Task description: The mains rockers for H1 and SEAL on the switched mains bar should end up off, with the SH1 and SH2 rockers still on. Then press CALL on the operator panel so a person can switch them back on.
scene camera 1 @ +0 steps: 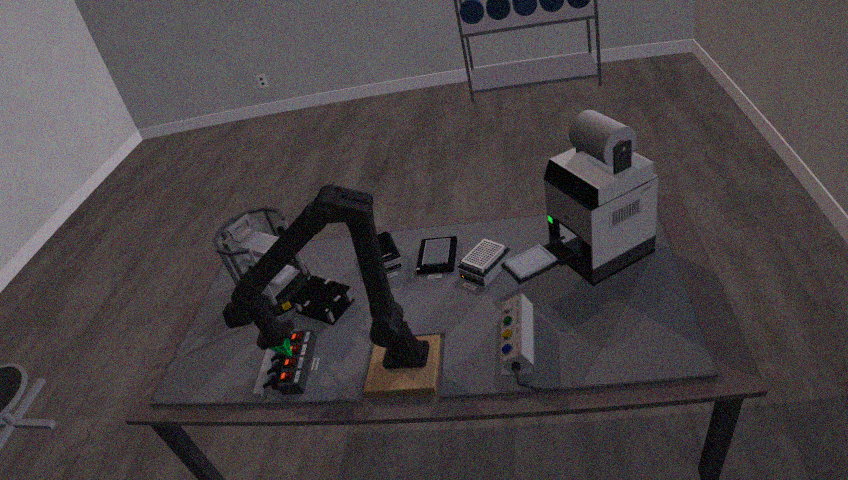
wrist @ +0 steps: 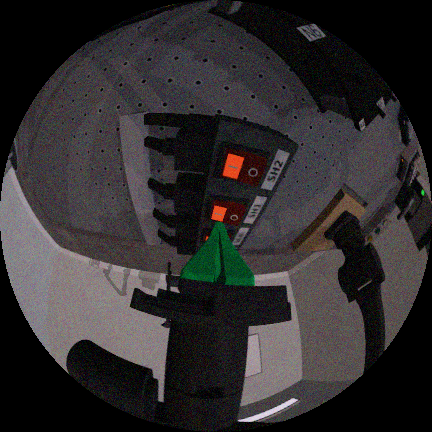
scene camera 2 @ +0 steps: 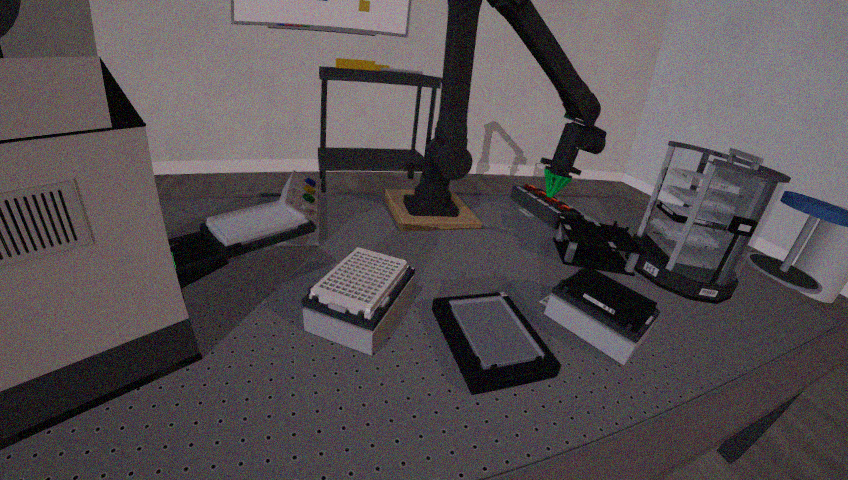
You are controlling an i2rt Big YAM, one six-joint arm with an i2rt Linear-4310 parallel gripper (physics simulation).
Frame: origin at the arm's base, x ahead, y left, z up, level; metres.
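Seen in the pictures: gripper, between the fingertips: (scene camera 1: 290, 355) (wrist: 217, 223) (scene camera 2: 548, 198); arm's base, origin of its link: (scene camera 1: 406, 356) (wrist: 341, 225) (scene camera 2: 430, 208).
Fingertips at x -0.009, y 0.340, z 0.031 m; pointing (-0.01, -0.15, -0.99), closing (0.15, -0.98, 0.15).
Pixels of each thing's top centre, then the offset from my fingertips to it.
- SH2 rocker, centre of its top: (wrist: 244, 171) dx +0.070, dy +0.003, dz +0.008 m
- SH1 rocker, centre of its top: (wrist: 227, 217) dx +0.021, dy -0.002, dz +0.008 m
- last rocker, centre of its top: (scene camera 1: 285, 374) dx -0.079, dy -0.011, dz +0.008 m
- operator panel, centre of its top: (scene camera 2: 297, 185) (scene camera 1: 515, 322) (wrist: 375, 238) dx +0.052, dy -0.645, dz +0.039 m
- black fixture, centre of its top: (scene camera 2: 602, 226) (scene camera 1: 317, 289) dx +0.243, dy -0.026, dz +0.032 m
- clear-walled carousel, centre of its top: (scene camera 2: 730, 148) (scene camera 1: 246, 223) dx +0.331, dy +0.172, dz +0.248 m
- large white machine, centre of its top: (scene camera 1: 598, 120) dx +0.415, dy -0.910, dz +0.411 m
The switched mains bar (scene camera 1: 292, 387) (scene camera 2: 535, 204) (wrist: 226, 192) lies at the table's left in scene camera 1, with orange-lit rockers in a row. In the wrist view the SH2 rocker (wrist: 243, 168) and the SH1 rocker (wrist: 227, 215) are lit on their "I" side. A third rocker (wrist: 207, 238) glows orange, mostly hidden by the fingers; its label is too small to read surely. The last rocker (scene camera 1: 284, 375) is also lit in scene camera 1. My gripper (scene camera 1: 289, 355) (scene camera 2: 551, 196) (wrist: 217, 223) is shut and empty, its green tips over the bar beside SH1. The operator panel (scene camera 1: 525, 334) (scene camera 2: 291, 201) has coloured buttons; CALL is not legible.
A black fixture (scene camera 1: 324, 299) (scene camera 2: 595, 242) stands just behind the bar, beside a clear-walled carousel (scene camera 1: 252, 240) (scene camera 2: 702, 208). The arm's wooden base (scene camera 1: 374, 380) (scene camera 2: 395, 217) stands between bar and panel. Plate holders and a large white machine (scene camera 1: 627, 220) (scene camera 2: 77, 285) stand farther off.
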